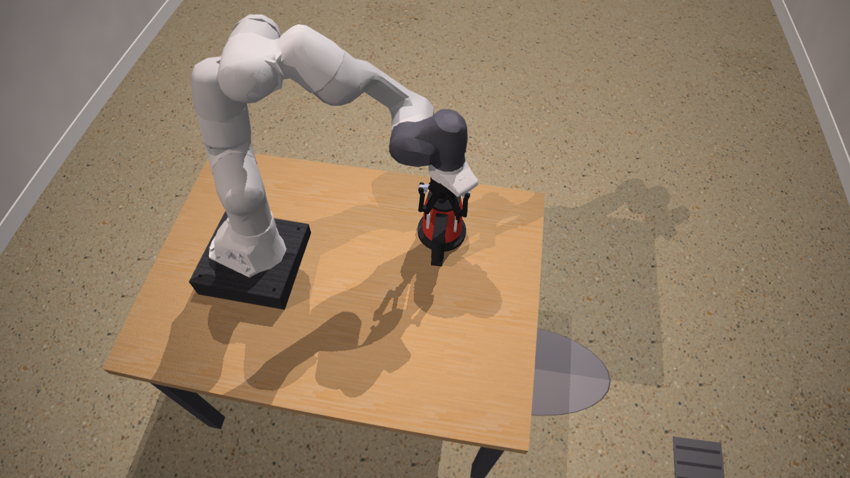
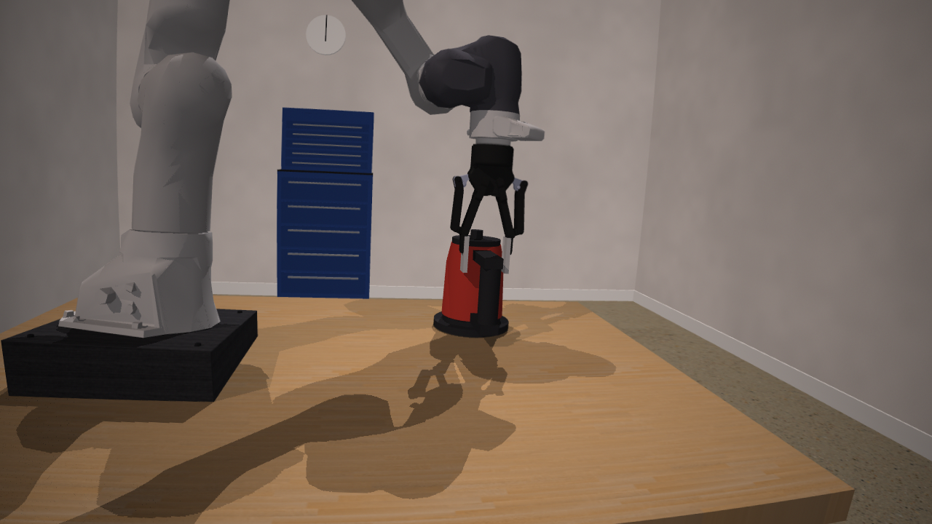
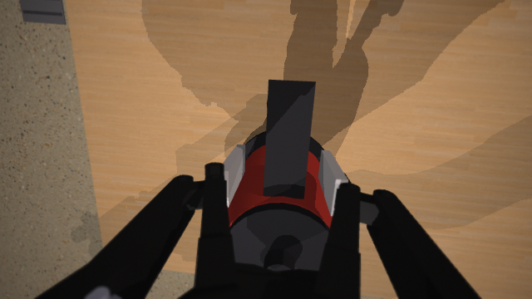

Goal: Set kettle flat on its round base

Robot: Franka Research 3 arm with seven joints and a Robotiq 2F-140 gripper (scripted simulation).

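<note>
Now: the kettle 10 mm behind my hand, 30 mm to the left of it and 50 mm below it. Round my hand: round black base: 10 mm behind, 70 mm to the left, 140 mm below.
</note>
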